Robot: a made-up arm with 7 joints. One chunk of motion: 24 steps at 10 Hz.
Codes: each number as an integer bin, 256 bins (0 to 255) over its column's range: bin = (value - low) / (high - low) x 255, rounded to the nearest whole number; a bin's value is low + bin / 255 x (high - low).
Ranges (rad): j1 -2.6..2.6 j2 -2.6..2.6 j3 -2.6..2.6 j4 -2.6..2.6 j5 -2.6..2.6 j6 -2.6..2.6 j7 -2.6..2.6
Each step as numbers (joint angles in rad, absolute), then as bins.
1 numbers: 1.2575 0.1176 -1.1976 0.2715 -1.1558 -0.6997 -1.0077
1 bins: 189 133 69 141 71 93 78
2 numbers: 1.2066 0.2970 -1.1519 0.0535 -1.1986 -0.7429 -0.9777
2 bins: 187 142 71 130 69 91 80
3 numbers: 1.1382 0.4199 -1.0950 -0.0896 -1.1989 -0.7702 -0.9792
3 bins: 183 148 74 123 69 90 79
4 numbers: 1.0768 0.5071 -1.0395 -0.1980 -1.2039 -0.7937 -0.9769
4 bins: 180 152 77 118 68 89 80
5 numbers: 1.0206 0.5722 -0.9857 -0.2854 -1.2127 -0.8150 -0.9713
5 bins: 178 156 79 114 68 88 80
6 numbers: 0.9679 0.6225 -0.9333 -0.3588 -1.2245 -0.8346 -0.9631
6 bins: 175 158 82 110 67 87 80
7 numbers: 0.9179 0.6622 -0.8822 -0.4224 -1.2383 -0.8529 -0.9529
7 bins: 173 160 84 107 67 86 81
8 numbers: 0.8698 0.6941 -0.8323 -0.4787 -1.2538 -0.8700 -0.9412
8 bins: 170 162 87 104 66 85 81
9 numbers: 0.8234 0.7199 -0.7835 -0.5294 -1.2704 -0.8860 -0.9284
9 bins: 168 163 89 102 65 84 82
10 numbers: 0.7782 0.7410 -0.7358 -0.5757 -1.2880 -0.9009 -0.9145
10 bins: 166 164 91 99 64 83 83
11 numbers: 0.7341 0.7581 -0.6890 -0.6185 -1.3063 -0.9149 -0.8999
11 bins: 163 165 94 97 63 83 83
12 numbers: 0.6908 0.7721 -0.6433 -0.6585 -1.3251 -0.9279 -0.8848
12 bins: 161 165 96 95 63 82 84
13 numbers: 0.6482 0.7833 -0.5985 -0.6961 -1.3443 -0.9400 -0.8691
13 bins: 159 166 98 93 62 81 85
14 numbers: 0.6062 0.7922 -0.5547 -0.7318 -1.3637 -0.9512 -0.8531
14 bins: 157 166 100 92 61 81 86
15 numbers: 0.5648 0.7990 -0.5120 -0.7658 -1.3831 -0.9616 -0.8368
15 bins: 155 167 102 90 60 80 86
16 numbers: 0.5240 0.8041 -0.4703 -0.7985 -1.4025 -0.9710 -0.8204
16 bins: 153 167 104 88 59 80 87
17 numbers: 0.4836 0.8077 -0.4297 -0.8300 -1.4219 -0.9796 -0.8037
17 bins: 151 167 106 87 58 79 88
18 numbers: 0.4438 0.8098 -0.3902 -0.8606 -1.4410 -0.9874 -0.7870
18 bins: 149 167 108 85 57 79 89
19 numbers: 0.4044 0.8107 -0.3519 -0.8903 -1.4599 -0.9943 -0.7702
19 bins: 147 167 110 84 56 79 90
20 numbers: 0.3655 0.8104 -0.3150 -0.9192 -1.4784 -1.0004 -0.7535
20 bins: 145 167 112 82 55 78 91
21 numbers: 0.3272 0.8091 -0.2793 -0.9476 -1.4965 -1.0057 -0.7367
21 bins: 144 167 114 81 54 78 91
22 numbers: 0.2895 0.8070 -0.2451 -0.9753 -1.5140 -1.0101 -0.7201
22 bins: 142 167 115 80 53 78 92
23 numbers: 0.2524 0.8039 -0.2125 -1.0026 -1.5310 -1.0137 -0.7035
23 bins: 140 167 117 78 52 78 93
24 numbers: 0.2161 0.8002 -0.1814 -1.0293 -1.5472 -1.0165 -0.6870
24 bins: 138 167 119 77 52 78 94
